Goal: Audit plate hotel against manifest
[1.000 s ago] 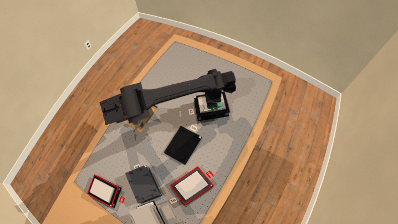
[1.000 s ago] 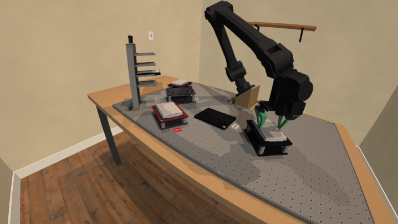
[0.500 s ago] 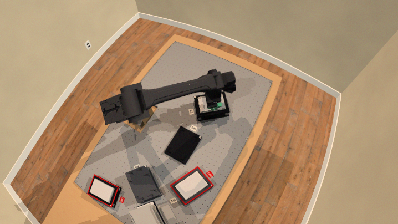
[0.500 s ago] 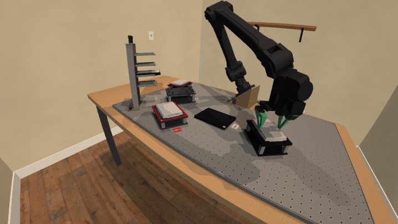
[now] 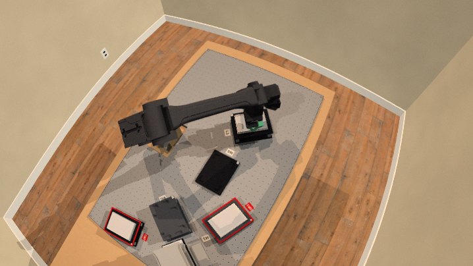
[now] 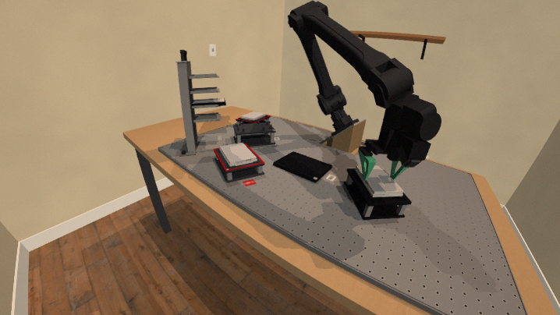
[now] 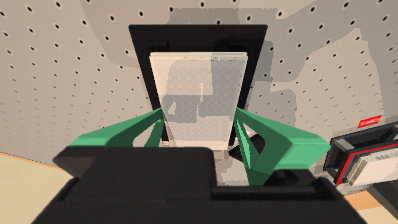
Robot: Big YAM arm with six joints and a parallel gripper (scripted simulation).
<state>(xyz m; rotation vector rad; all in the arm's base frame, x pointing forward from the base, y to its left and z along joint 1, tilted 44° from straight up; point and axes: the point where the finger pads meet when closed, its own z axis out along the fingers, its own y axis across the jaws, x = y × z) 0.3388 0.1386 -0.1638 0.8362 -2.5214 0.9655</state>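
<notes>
Now: hand 3 cm above the raised black nest L1. Also, from my hand: flat black recovery nest N6: 25 cm to the right, 7 cm below, 3 cm behind; then H1 deck label: 52 cm to the right, 7 cm below, 7 cm ahead; then L1 deck label: 8 cm behind, 7 cm below, 6 cm to the right.
</notes>
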